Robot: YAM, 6 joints.
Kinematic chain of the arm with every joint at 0, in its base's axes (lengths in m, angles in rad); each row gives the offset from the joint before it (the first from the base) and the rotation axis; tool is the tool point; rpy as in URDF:
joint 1: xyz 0 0 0.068 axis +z
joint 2: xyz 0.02 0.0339 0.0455 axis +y
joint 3: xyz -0.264 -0.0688 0 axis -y
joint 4: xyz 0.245 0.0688 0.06 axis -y
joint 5: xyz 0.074 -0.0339 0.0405 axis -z
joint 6: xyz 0.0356 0 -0.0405 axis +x
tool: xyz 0 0 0 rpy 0 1.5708 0
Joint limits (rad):
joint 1: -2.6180..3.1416
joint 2: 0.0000..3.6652
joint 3: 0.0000..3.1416
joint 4: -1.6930..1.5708
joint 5: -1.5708..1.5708
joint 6: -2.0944..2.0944
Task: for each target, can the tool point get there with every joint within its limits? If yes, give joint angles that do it. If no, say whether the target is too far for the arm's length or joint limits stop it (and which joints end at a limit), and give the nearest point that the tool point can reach.
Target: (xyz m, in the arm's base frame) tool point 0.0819 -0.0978 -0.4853
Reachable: no: joint limits stop it (at a limit: joint 2) | nearest point 0.1013 -0.1210 -0.3688 | short by 0.120 m
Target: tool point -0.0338 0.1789 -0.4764
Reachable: no: joint limits stop it (at a limit: joint 2) | nearest point -0.0365 0.1932 -0.3766 | short by 0.101 m
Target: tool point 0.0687 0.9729 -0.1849
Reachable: no: too far | nearest point 0.0435 0.6158 -0.0731 | short by 0.375 m
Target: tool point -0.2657 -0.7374 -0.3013
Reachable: no: too far | nearest point -0.1932 -0.5362 -0.1852 | short by 0.243 m
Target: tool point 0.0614 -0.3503 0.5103
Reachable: yes | joints -1.4761 1.7785 2.2644 -0.7930 -0.9052 0.2524
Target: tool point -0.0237 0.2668 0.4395
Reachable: yes | joints 1.6916 1.3815 1.7064 -1.0060 0.2459 1.3762
